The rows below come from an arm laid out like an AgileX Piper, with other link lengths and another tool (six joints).
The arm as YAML. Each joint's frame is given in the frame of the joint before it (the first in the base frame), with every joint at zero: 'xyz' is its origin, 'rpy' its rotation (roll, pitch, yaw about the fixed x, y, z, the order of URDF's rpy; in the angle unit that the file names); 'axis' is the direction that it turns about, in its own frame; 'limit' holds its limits. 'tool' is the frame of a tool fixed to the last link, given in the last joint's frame.
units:
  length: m
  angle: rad
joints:
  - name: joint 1
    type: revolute
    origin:
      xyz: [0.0, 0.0, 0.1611]
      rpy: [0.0, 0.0, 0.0]
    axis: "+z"
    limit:
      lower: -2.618
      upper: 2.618
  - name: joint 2
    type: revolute
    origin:
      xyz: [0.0, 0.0, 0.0]
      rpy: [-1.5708, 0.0, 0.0]
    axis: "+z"
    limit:
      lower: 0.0
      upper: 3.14
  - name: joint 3
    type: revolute
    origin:
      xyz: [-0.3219, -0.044, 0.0]
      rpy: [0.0, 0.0, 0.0]
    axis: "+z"
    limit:
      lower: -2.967
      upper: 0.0
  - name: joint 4
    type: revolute
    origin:
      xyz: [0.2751, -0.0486, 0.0]
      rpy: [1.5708, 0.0, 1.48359]
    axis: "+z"
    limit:
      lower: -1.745
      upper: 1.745
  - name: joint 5
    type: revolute
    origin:
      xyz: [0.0, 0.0, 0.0]
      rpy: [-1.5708, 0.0, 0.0]
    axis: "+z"
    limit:
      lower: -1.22
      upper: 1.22
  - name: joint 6
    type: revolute
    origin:
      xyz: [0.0, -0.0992, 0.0]
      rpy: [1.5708, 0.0, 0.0]
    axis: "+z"
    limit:
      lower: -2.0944
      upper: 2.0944
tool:
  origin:
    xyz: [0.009, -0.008, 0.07]
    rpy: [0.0, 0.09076, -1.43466]
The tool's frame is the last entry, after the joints.
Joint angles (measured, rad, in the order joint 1, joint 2, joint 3, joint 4, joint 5, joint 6), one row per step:
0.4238, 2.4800, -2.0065, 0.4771, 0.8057, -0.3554
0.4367, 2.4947, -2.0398, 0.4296, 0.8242, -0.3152
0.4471, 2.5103, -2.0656, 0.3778, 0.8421, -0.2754
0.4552, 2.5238, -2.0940, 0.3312, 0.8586, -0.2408
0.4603, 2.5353, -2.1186, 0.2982, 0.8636, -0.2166
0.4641, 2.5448, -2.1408, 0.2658, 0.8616, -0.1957
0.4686, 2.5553, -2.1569, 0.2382, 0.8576, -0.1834
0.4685, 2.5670, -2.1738, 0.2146, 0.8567, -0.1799
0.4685, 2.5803, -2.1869, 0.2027, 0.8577, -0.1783
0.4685, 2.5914, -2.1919, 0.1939, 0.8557, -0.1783
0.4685, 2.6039, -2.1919, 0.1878, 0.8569, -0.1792
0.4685, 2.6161, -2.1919, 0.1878, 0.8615, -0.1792
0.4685, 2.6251, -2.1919, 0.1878, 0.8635, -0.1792
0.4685, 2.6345, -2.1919, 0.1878, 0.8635, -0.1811
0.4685, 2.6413, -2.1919, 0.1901, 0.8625, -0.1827
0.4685, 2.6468, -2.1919, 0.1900, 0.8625, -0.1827
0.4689, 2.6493, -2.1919, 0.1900, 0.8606, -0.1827
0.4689, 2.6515, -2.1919, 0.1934, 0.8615, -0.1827
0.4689, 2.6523, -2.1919, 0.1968, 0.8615, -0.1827
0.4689, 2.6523, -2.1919, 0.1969, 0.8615, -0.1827
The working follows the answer.
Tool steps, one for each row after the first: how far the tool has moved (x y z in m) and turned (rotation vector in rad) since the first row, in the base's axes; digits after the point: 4 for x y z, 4 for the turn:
0.0004, 0.0040, -0.0010, -0.0274, -0.0007, 0.0033
0.0004, 0.0052, -0.0050, -0.0626, 0.0025, 0.0039
0.0019, 0.0059, -0.0064, -0.0927, -0.0013, 0.0025
0.0051, 0.0066, -0.0067, -0.1108, -0.0130, -0.0023
0.0094, 0.0068, -0.0061, -0.1267, -0.0320, -0.0085
0.0124, 0.0074, -0.0077, -0.1428, -0.0483, -0.0082
0.0163, 0.0058, -0.0098, -0.1591, -0.0631, -0.0052
0.0183, 0.0052, -0.0141, -0.1691, -0.0668, -0.0028
0.0192, 0.0043, -0.0194, -0.1785, -0.0672, -0.0002
0.0184, 0.0029, -0.0275, -0.1899, -0.0581, 0.0040
0.0166, 0.0021, -0.0354, -0.1972, -0.0432, 0.0064
0.0154, 0.0016, -0.0411, -0.2020, -0.0334, 0.0078
0.0145, 0.0011, -0.0470, -0.2066, -0.0258, 0.0105
0.0138, 0.0010, -0.0511, -0.2077, -0.0201, 0.0116
0.0132, 0.0007, -0.0545, -0.2103, -0.0153, 0.0121
0.0131, 0.0009, -0.0560, -0.2107, -0.0148, 0.0122
0.0125, 0.0011, -0.0574, -0.2092, -0.0105, 0.0116
0.0122, 0.0015, -0.0578, -0.2067, -0.0082, 0.0106
0.0122, 0.0015, -0.0578, -0.2066, -0.0082, 0.0106

Tool pose at each row, in the base's axes (x y z in m, rotation vector in rad; rounded; the steps above come from the unrounded poses):
0.5350, 0.2945, 0.0912, -2.1784, 1.5134, 0.0058
0.5354, 0.2985, 0.0902, -2.2021, 1.5180, -0.0147
0.5354, 0.2997, 0.0862, -2.2309, 1.5299, -0.0382
0.5369, 0.3004, 0.0847, -2.2518, 1.5384, -0.0663
0.5401, 0.3011, 0.0844, -2.2582, 1.5425, -0.0950
0.5444, 0.3013, 0.0851, -2.2590, 1.5431, -0.1306
0.5474, 0.3019, 0.0834, -2.2656, 1.5380, -0.1612
0.5513, 0.3003, 0.0813, -2.2748, 1.5304, -0.1894
0.5534, 0.2996, 0.0771, -2.2828, 1.5284, -0.2009
0.5543, 0.2987, 0.0717, -2.2917, 1.5278, -0.2081
0.5534, 0.2974, 0.0637, -2.3069, 1.5316, -0.2062
0.5516, 0.2966, 0.0558, -2.3197, 1.5396, -0.1950
0.5504, 0.2960, 0.0501, -2.3280, 1.5451, -0.1877
0.5495, 0.2956, 0.0442, -2.3364, 1.5479, -0.1822
0.5488, 0.2955, 0.0401, -2.3402, 1.5502, -0.1765
0.5482, 0.2952, 0.0366, -2.3443, 1.5531, -0.1730
0.5481, 0.2954, 0.0352, -2.3449, 1.5534, -0.1728
0.5475, 0.2956, 0.0338, -2.3448, 1.5562, -0.1670
0.5473, 0.2960, 0.0334, -2.3429, 1.5581, -0.1628
0.5472, 0.2960, 0.0334, -2.3428, 1.5581, -0.1627

